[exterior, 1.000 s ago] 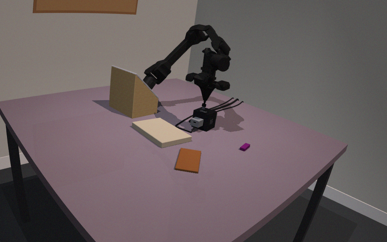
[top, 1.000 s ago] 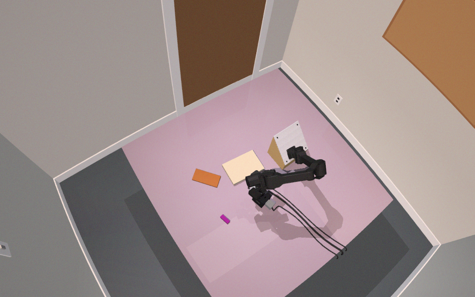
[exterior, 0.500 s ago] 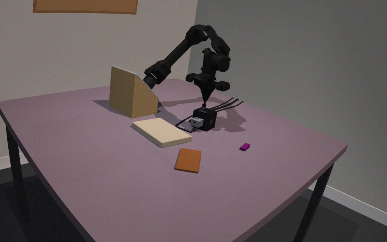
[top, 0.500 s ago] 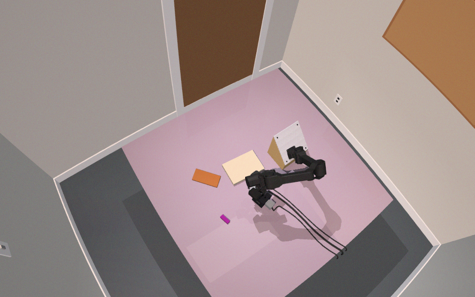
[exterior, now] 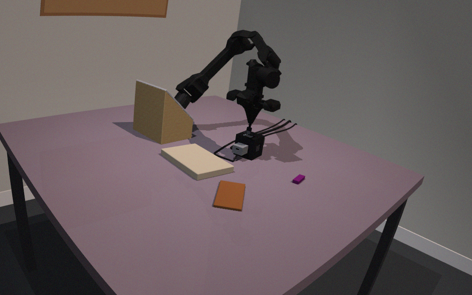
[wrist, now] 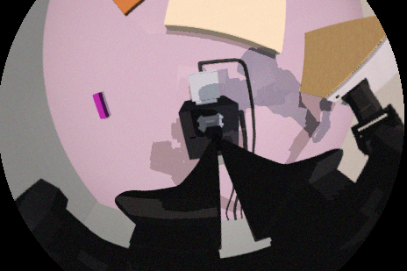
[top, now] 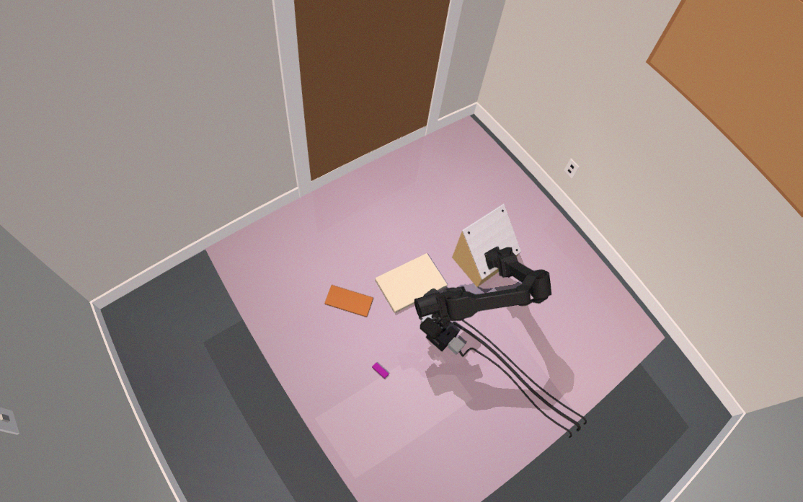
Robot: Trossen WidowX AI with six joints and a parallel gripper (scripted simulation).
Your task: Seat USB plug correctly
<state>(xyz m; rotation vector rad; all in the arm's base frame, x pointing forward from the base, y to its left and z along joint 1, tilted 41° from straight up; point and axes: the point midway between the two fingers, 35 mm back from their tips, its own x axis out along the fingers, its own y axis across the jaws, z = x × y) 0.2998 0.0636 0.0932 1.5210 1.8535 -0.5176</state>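
Right now the USB plug is 20 mm below my gripper tip. Round my gripper tip: magenta block: 240 mm ahead, 120 mm below, 10 mm to the left; cream slab: 210 mm to the right, 110 mm below, 20 mm behind; orange pad: 260 mm to the right, 200 mm ahead, 120 mm below.
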